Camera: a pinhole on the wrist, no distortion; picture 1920 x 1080 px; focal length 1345.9 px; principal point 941.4 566.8 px. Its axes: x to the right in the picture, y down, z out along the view. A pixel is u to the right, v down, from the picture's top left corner.
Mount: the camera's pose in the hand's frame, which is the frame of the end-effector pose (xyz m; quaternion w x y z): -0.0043 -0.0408 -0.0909 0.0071 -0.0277 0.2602 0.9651
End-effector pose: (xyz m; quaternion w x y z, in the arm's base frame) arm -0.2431 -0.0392 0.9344 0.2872 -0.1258 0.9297 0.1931
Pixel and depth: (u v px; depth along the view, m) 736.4 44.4 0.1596
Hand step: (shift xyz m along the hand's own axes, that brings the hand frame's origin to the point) 0.0138 0.0930 0.0171
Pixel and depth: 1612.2 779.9 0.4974
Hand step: -0.2788 0.1410 0.3637
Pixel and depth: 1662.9 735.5 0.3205
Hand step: -0.1929 0.0855 0.1960
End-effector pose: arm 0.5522 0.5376 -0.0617 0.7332 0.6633 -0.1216 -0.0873
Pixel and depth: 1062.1 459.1 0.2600
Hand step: -0.0399 0.1079 0.1217
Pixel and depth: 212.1 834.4 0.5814
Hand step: 0.2780 0.1517 0.4869
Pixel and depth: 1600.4 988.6 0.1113
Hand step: -0.0652 -0.0150 0.0195
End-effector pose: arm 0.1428 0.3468 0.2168 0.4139 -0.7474 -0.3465 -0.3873
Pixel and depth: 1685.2 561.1 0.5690
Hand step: -0.3465 0.2471 0.3810
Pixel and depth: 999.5 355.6 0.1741
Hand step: -0.0197 0.0703 0.0452
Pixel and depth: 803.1 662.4 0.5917
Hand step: 0.0258 0.2203 0.4443
